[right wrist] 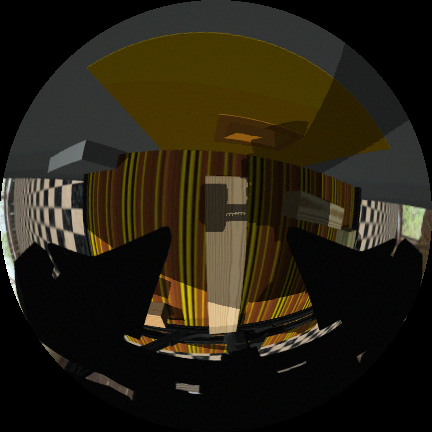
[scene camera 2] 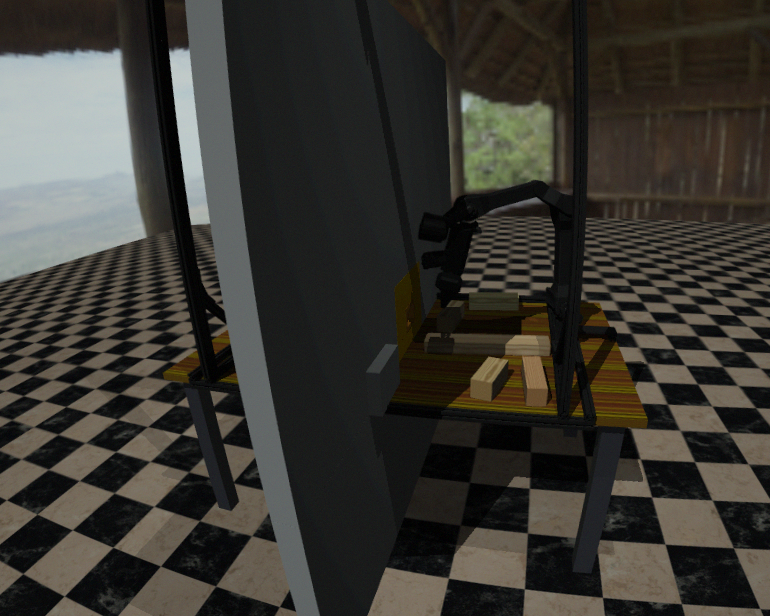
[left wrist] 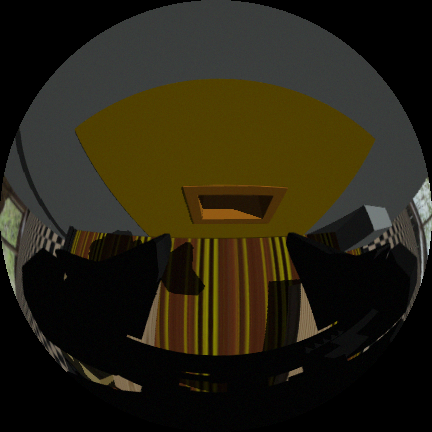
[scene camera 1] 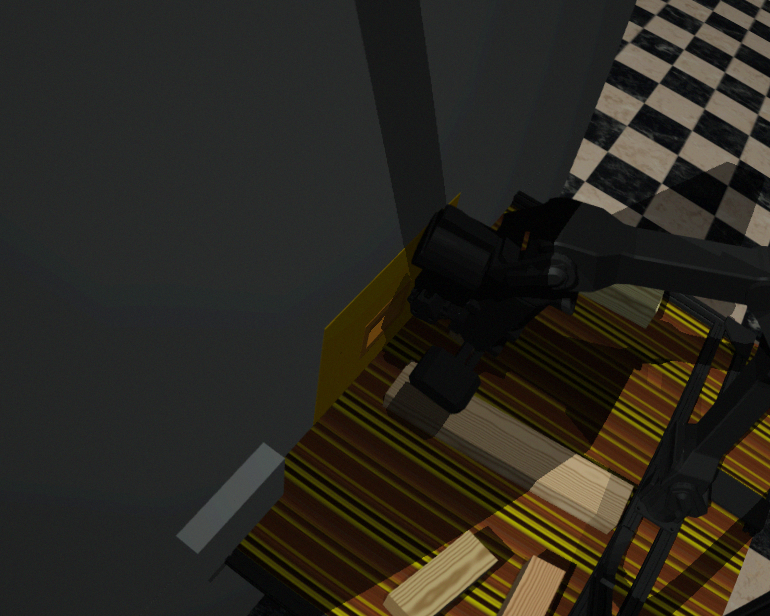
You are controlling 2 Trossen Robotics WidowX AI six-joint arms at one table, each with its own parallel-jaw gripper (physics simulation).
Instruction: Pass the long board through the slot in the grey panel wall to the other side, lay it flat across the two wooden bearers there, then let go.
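Places are measured from the left arm's base along level axes (x left, y back, z up), in centimetres.
Pixels of known places: left gripper, between the fingertips: point(left wrist: 230, 239); right gripper, between the fingertips: point(right wrist: 230, 232) point(scene camera 2: 444, 300) point(scene camera 1: 449, 356); right arm's base, origin of its link: point(right wrist: 235, 336) point(scene camera 1: 661, 504).
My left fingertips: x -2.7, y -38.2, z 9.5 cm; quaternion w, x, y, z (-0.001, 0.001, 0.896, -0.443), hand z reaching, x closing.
Observation:
Ahead of a thing's pixels: the offset from my left fingertips to its top centre. "spot": to the spot under its first point.
The long pale board @[dz -8.2, dx -2.4, dy -31.7 cm] point(scene camera 1: 513, 443) point(scene camera 2: 475, 344) point(right wrist: 226, 280) lies flat on the striped table, one end toward the grey panel wall point(scene camera 1: 192, 256) point(scene camera 2: 308, 256) point(left wrist: 215, 40) point(right wrist: 75, 115). My right gripper point(scene camera 2: 447, 293) point(right wrist: 230, 232) is open above the board near its wall end; in scene camera 1 its far finger is hidden. The slot's orange frame @[spot: dz -0.2, dx -0.9, dy -4.8 cm] point(left wrist: 237, 190) point(right wrist: 221, 127) sits low in a yellow plate. On the wall's other side, my left gripper point(left wrist: 230, 239) is open and empty, facing the slot. Two wooden bearers @[dz -7.6, dx +13.7, dy +14.7 cm] point(left wrist: 150, 320) @[dz -7.6, dx -11.9, dy +16.2 cm] point(left wrist: 308, 315) show partly between and behind its fingers.
Two loose blocks @[dz -6.7, dx -23.1, dy -34.3 cm] point(scene camera 1: 443, 574) @[dz -7.0, dx -22.4, dy -44.3 cm] point(scene camera 1: 536, 587) point(scene camera 2: 489, 378) point(scene camera 2: 534, 380) lie beside the board. Two more blocks @[dz -6.4, dx +15.9, dy -19.0 cm] point(scene camera 2: 451, 314) @[dz -6.7, dx +31.9, dy -31.2 cm] point(scene camera 2: 493, 301) point(right wrist: 312, 206) point(right wrist: 345, 237) lie on its other side. A grey bar point(scene camera 1: 231, 497) point(scene camera 2: 382, 378) point(left wrist: 375, 225) point(right wrist: 75, 155) juts from the wall.

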